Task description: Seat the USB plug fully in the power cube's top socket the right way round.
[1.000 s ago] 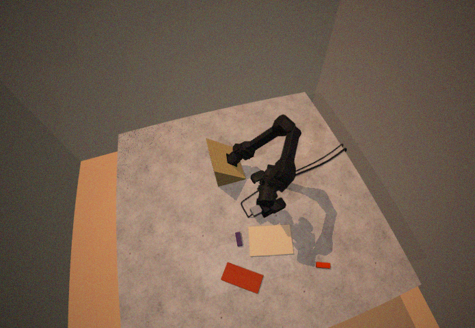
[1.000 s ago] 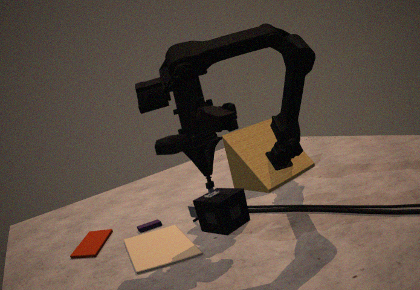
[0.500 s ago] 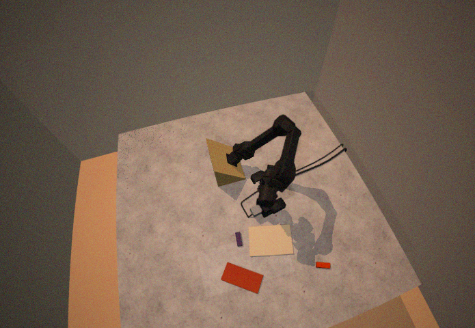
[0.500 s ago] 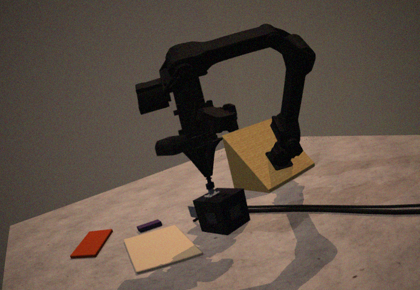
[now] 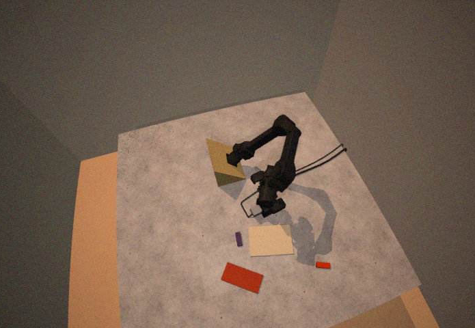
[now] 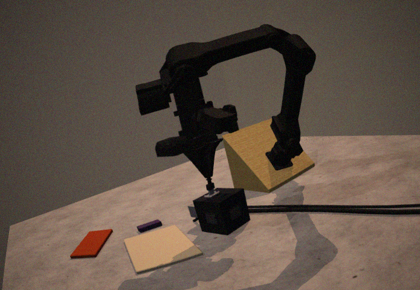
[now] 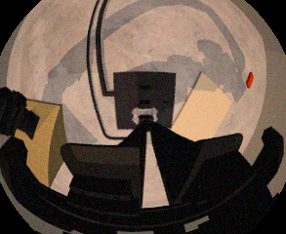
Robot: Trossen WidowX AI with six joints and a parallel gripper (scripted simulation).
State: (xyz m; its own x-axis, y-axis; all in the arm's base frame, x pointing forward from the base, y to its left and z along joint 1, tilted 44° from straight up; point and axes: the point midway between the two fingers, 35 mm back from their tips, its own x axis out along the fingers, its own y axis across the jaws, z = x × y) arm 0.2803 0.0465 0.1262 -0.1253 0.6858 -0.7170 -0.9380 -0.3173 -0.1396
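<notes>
Now: gripper tip 2 cm above the black USB plug. Also, from my gripper tip: red plate 29 cm ahead, 15 cm to the right, 11 cm below; then purple block 14 cm to the right, 13 cm ahead, 11 cm below; then cream tile 15 cm ahead, 11 cm below.
</notes>
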